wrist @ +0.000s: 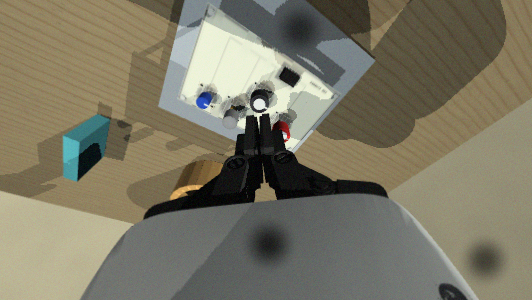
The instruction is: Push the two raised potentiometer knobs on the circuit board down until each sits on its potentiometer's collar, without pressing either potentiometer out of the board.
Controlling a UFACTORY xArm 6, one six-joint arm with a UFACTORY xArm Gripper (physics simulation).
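Places are measured from the arm's base along level axes (x ahead, y left, z up), in millimetres.
Pixels of known places: gripper, fingertip midpoint: [260, 131].
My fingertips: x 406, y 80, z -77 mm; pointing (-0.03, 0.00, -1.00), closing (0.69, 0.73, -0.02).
Behind a point stands the place of what it marks.
The cream circuit board [230, 55] @(y 89, x 360, z -162 mm) lies tilted across the upper middle of the wrist view. A blue knob [204, 100] @(y 41, x 363, z -142 mm) is at its left, and a grey knob [230, 119] @(y 47, x 393, z -129 mm) is right of that. A black knob with a white top [259, 100] @(y 78, x 406, z -140 mm) is near the middle. A red knob [281, 130] is at the lower right, partly behind a finger. The height of each knob above its collar cannot be told, and the collars are mostly hidden. My gripper [260, 131] @(y 80, x 406, z -77 mm) is shut and empty. Its tips appear just below the black knob, between the grey and red knobs; contact is not visible.
A blue-grey base [350, 59] @(y 172, x 475, z -204 mm) lies under the board. A square black component [289, 76] @(y 114, x 416, z -152 mm) stands on the board. A teal block with a dark face [86, 131] @(y -117, x 261, z -172 mm) is at the left. A tan cylinder [199, 174] @(y -99, x 420, z -176 mm) stands near the gripper's left side, partly hidden by it.
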